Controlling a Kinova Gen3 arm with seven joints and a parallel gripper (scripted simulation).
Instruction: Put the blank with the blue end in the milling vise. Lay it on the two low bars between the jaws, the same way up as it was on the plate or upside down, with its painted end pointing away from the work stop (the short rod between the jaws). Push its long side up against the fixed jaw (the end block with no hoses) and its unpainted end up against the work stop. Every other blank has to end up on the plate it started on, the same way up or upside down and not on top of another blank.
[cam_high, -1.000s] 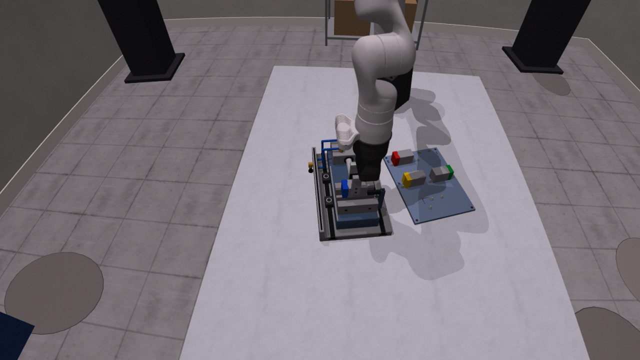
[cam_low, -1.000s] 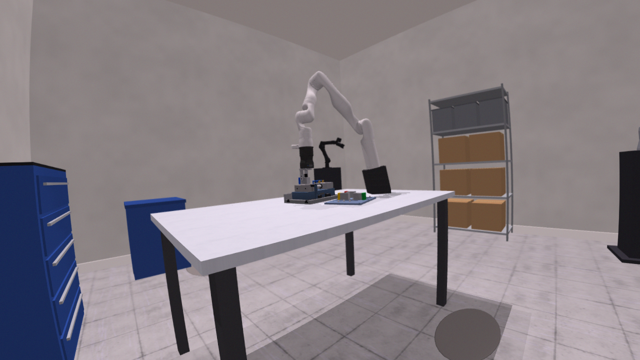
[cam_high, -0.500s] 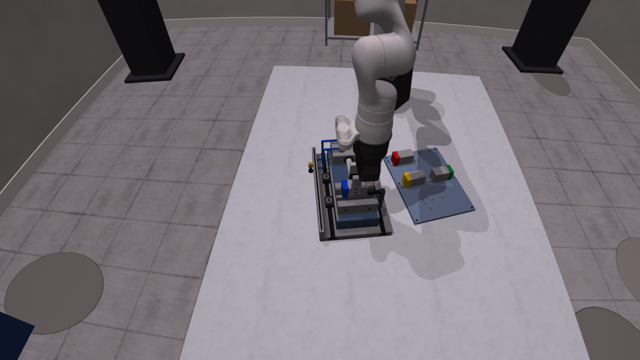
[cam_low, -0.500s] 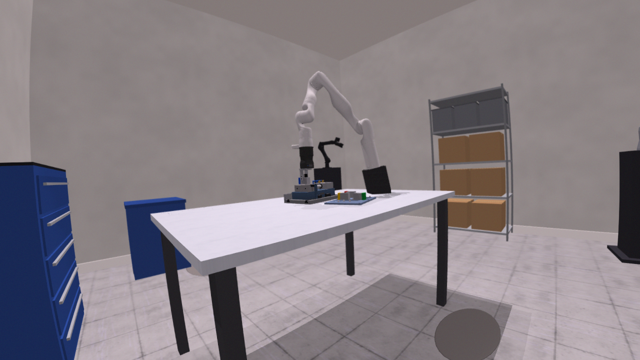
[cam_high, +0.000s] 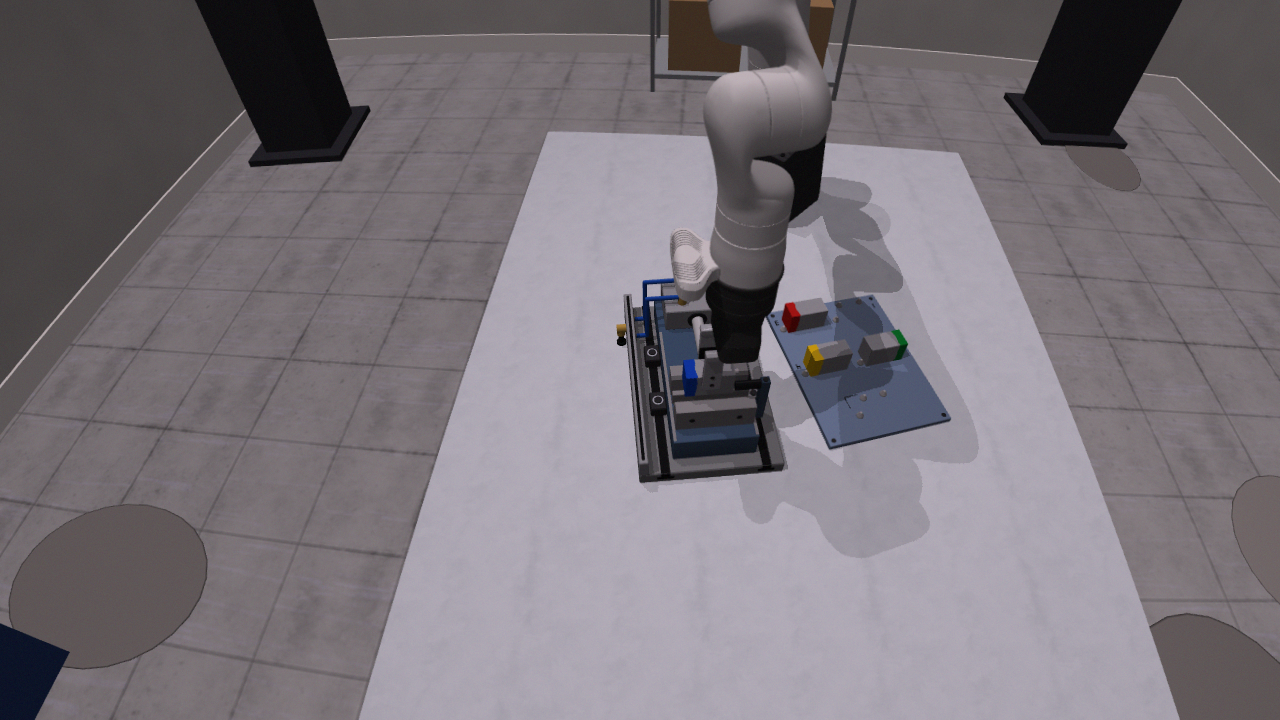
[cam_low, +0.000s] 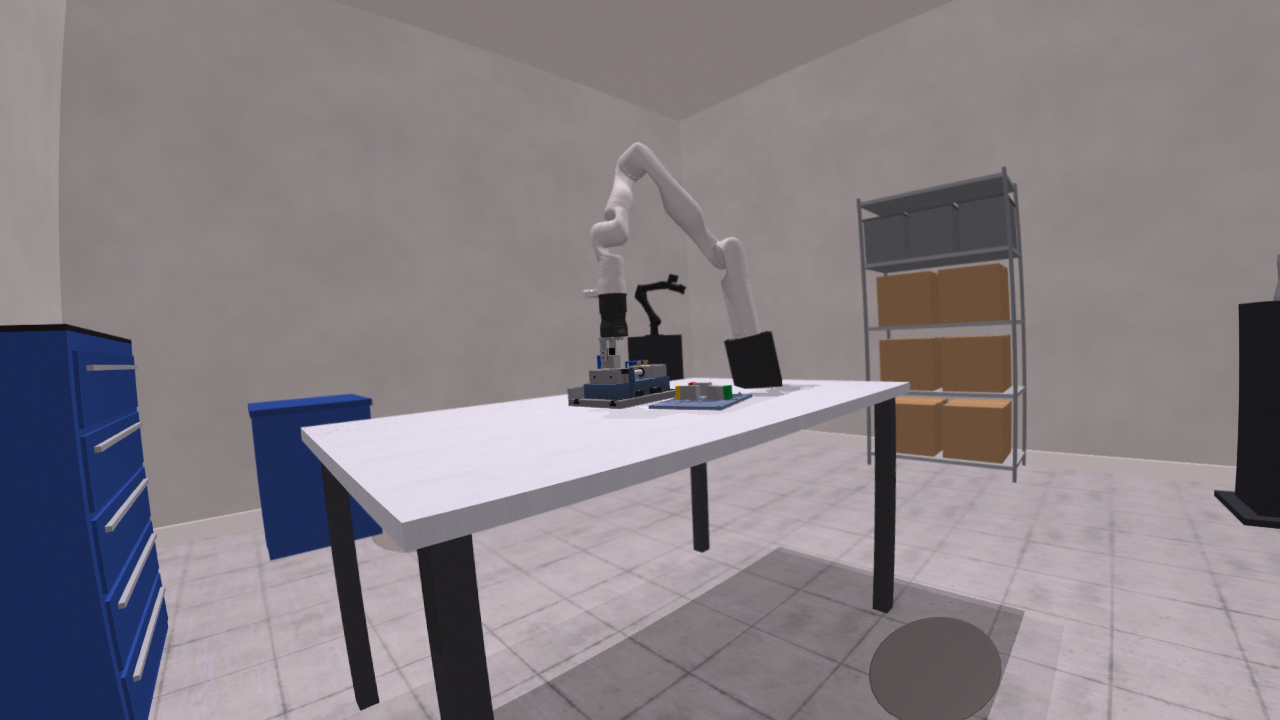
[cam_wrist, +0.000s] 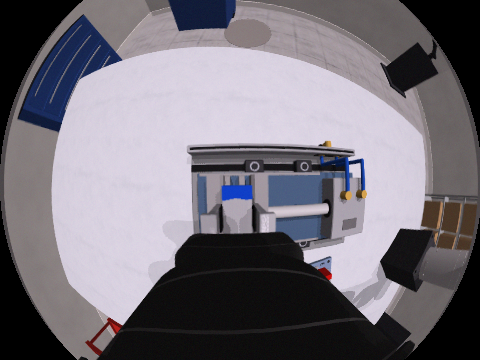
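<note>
My hand is 20 mm above the blue-ended blank. From my hand the other things lie so: vise base rail (100 mm below, 90 mm to the right, 70 mm behind); then work stop rod (50 mm to the left, 50 mm below, 10 mm behind); then fixed jaw (60 mm below, 30 mm ahead, 10 mm to the left).
</note>
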